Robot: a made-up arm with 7 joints.
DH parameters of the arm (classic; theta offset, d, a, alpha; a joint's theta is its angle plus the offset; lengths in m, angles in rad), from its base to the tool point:
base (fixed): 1.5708 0.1 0 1.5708
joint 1: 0 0.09 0.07 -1.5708
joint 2: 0 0.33 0.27 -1.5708
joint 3: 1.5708 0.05 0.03 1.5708
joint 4: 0 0.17 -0.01 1.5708
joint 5: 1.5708 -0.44 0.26 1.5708
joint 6: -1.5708 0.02 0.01 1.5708
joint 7: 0 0.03 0.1 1.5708
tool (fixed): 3.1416 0.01 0 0
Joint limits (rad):
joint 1: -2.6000..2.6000
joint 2: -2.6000..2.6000
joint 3: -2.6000..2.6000
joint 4: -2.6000..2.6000
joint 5: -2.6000..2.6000
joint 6: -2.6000..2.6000
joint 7: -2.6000..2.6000
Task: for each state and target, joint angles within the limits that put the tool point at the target. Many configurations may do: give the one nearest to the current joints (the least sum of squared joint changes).
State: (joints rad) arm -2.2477 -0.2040 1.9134 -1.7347 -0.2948 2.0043 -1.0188
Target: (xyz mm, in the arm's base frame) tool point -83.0 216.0 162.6
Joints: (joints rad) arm -2.6000 -0.5164 1.9948 -1.6213 -0.2972 2.4611 -0.9357
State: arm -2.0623 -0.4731 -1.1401 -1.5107 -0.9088 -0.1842 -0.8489
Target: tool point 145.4 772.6 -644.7
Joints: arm -1.2568 -0.0814 -1.2663 -1.3951 -0.9402 -0.3616 -0.9628
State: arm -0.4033 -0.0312 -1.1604 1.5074 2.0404 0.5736 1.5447
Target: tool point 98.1 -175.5 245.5
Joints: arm 0.0689 -0.1239 -2.0143 1.2189 2.3784 0.6378 1.3203
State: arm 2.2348 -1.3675 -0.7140 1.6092 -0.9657 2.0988 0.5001
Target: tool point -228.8 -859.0 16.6
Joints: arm 2.2317 -0.5914 -1.0047 1.3513 -1.1286 1.9174 0.5228
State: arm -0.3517 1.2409 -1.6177 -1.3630 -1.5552 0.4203 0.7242
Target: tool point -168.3 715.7 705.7
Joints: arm 0.1370 0.8958 -1.7785 -1.9817 -1.5437 0.4583 0.8383
